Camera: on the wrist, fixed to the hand. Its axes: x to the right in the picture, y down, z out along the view.
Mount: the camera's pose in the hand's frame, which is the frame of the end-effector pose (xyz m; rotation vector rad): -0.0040 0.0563 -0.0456 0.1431 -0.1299 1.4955
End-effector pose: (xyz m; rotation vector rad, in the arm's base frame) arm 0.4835 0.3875 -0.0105 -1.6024 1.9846 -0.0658
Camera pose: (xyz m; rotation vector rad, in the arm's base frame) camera 0.4133 0.3925 0.0072 0.2234 2.4589 0.4394
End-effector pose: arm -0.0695 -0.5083 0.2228 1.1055 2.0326 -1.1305
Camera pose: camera -0.0225 -0.4531 0.2252 1.9481 0.5514 -0.4606
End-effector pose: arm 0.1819 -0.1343 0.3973 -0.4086 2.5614 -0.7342
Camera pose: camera 0.1543 -0.0674 0.4019 1.3121 1.8811 -0.2397
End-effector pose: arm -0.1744 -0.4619 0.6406 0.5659 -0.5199 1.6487
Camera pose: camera -0.2330 -0.4446 0.6014 -0.3253 0.9671 -2.8288
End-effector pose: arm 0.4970 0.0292 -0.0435 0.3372 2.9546 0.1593
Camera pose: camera 0.5050 0.0789 0.0088 2.2869 1.9293 0.0703
